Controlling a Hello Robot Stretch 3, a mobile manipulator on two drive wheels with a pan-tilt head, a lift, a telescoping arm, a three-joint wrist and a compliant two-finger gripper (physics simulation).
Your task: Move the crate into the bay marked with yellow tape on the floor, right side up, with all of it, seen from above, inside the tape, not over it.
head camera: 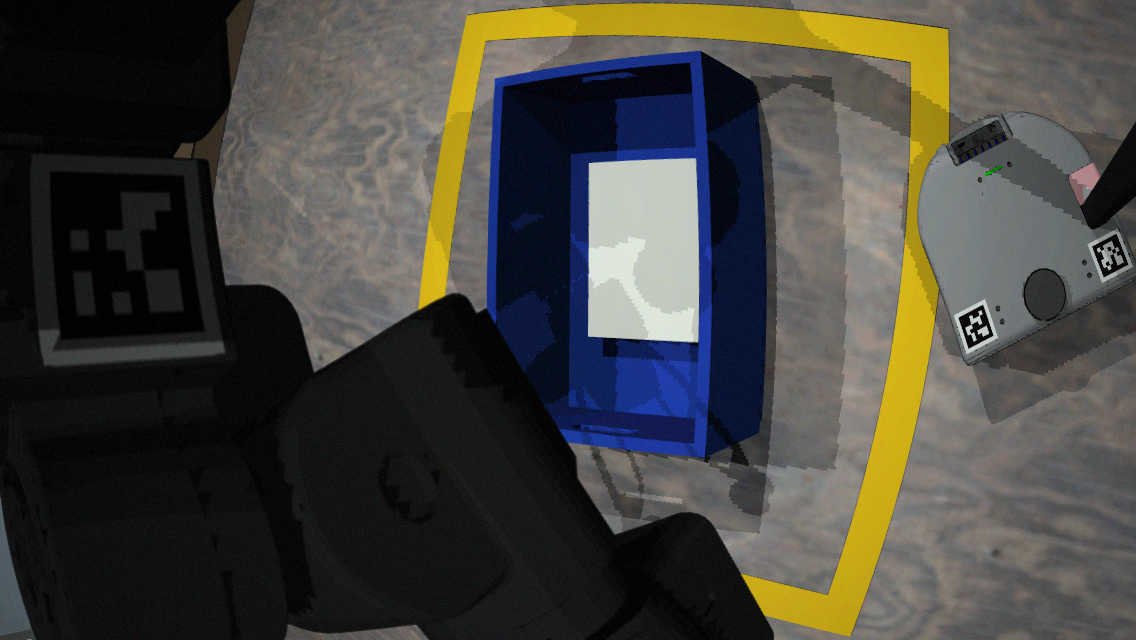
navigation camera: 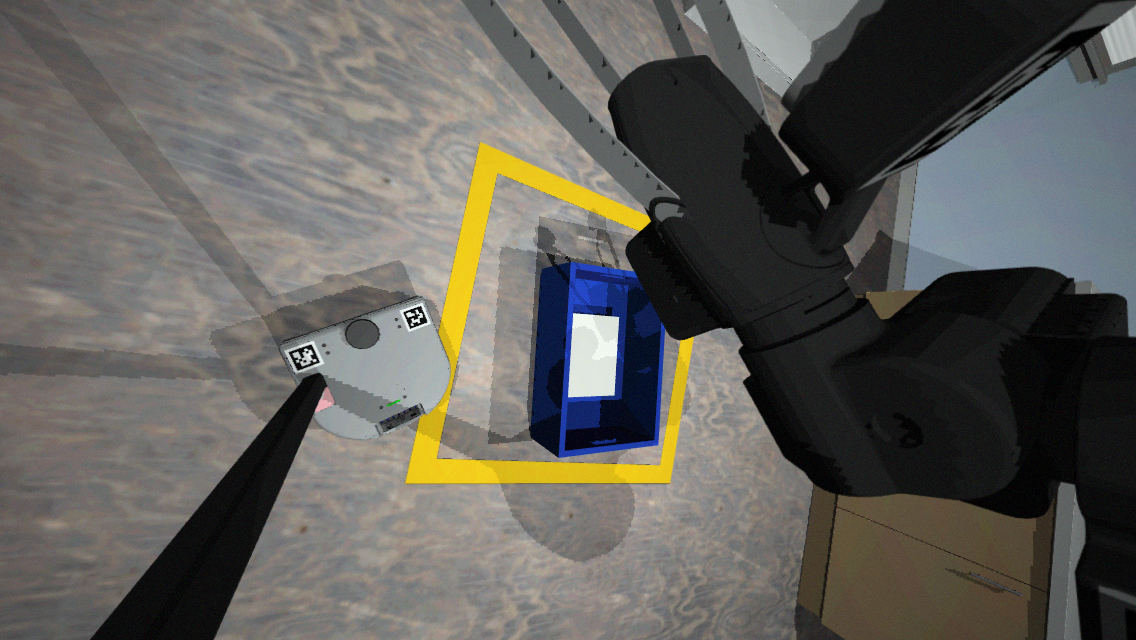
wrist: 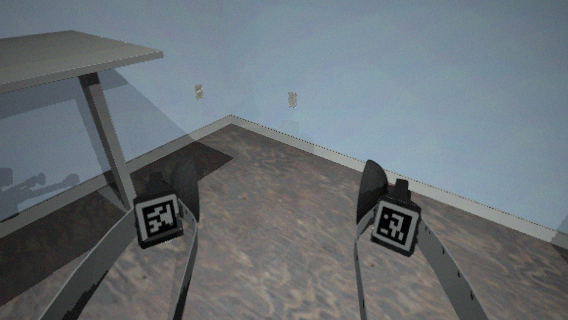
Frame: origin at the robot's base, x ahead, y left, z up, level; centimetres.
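Seen in the pictures: gripper, fingertip midpoint: (wrist: 279, 180); robot's base at its link origin: (head camera: 1041, 292) (navigation camera: 362, 332).
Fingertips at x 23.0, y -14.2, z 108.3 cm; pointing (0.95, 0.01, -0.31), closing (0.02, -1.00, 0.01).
Note:
Pixels of each thing's top centre, then the offset from my fingertips to it. "*": a spot on its surface instead. Level surfaces: height alone.
- blue crate at its top centre: (head camera: 591, 243) (navigation camera: 617, 360) dz -86.3, dx -58.7, dy -51.4 cm
- white block at its top centre: (head camera: 642, 247) (navigation camera: 593, 355) dz -101.2, dx -58.7, dy -51.4 cm
- yellow tape at a spot on its surface: (head camera: 903, 381) (navigation camera: 461, 288) * dz -108.2, dx -20.3, dy -17.0 cm
- table at its surface level: dz -13.3 cm
The blue crate (head camera: 735, 278) (navigation camera: 546, 357) stands upright, open side up, with a white block (head camera: 645, 202) (navigation camera: 593, 355) inside. It shows within the yellow tape (head camera: 903, 381) (navigation camera: 459, 294), close to the tape side away from the robot base. A narrow strip of floor shows between them. The dark wrist hides part of the tape and a corner of the crate in the head and navigation views. My gripper (wrist: 279, 180) is open and empty in the wrist view, fingers wide apart, pointing towards a room corner. Its fingertips do not show in the head or navigation views.
The grey robot base (head camera: 1001, 230) (navigation camera: 381, 373) stands beside the tape, its front edge at or over the strip. A brown cabinet (navigation camera: 930, 556) is at lower right in the navigation view. A table (wrist: 75, 52) stands left of the wall corner in the wrist view.

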